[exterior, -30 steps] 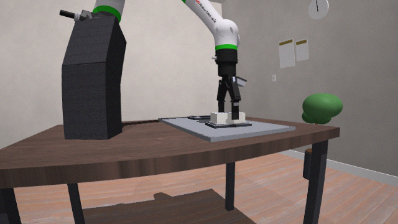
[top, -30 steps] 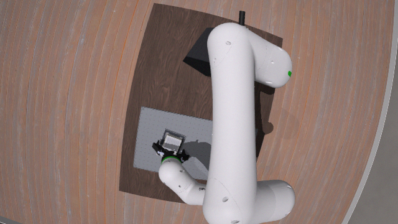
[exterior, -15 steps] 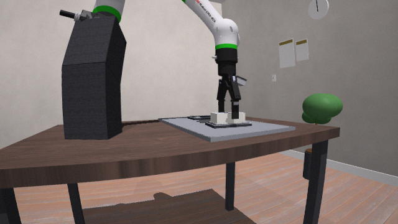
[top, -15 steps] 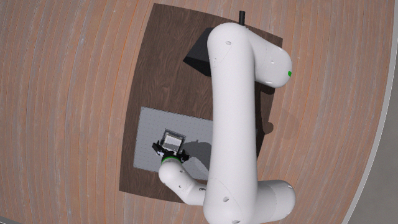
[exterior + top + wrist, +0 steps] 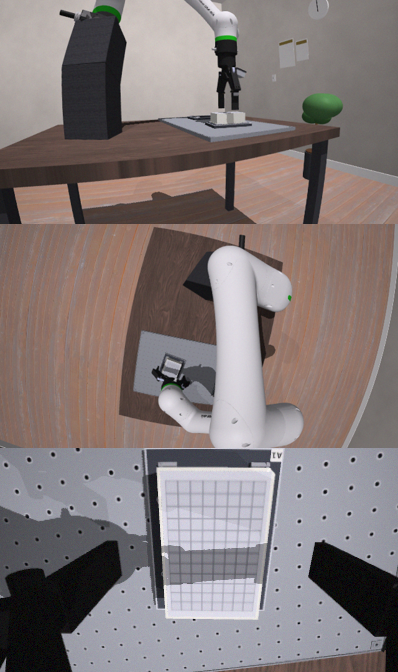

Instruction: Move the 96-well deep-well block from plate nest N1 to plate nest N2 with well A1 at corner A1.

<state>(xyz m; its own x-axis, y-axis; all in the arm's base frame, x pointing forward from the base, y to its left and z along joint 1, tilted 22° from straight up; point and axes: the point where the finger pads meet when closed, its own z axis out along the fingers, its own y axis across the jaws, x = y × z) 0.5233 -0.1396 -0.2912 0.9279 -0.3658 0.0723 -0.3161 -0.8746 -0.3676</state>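
My hand is 4 cm above the white 96-well deep-well block. The rest, counted from my hand: dark nest frame: 7 cm below.
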